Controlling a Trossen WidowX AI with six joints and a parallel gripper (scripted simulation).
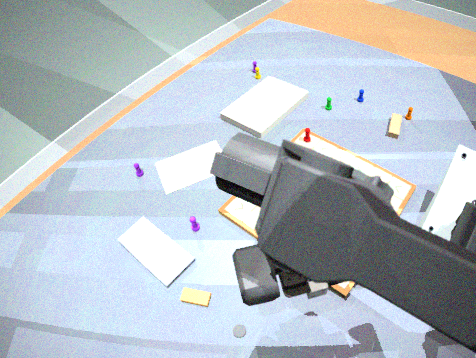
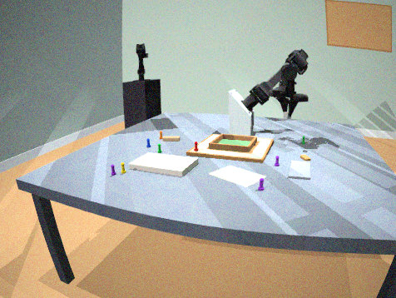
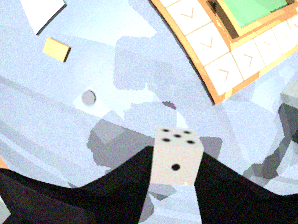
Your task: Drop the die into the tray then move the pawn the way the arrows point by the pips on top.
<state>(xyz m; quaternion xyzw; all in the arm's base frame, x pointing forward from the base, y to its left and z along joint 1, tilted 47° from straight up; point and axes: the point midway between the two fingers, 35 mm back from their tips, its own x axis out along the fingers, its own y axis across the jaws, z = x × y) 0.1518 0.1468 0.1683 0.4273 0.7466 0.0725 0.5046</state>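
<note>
The red pawn is 31 cm to the right of my gripper tip, 24 cm ahead of it and 10 cm below it. Round my gripper tip: dark disc: 12 cm below, 9 cm to the left, 7 cm ahead; then white die: right at my gripper tip; then green dice tray: 20 cm to the right, 12 cm below, 12 cm ahead.
</note>
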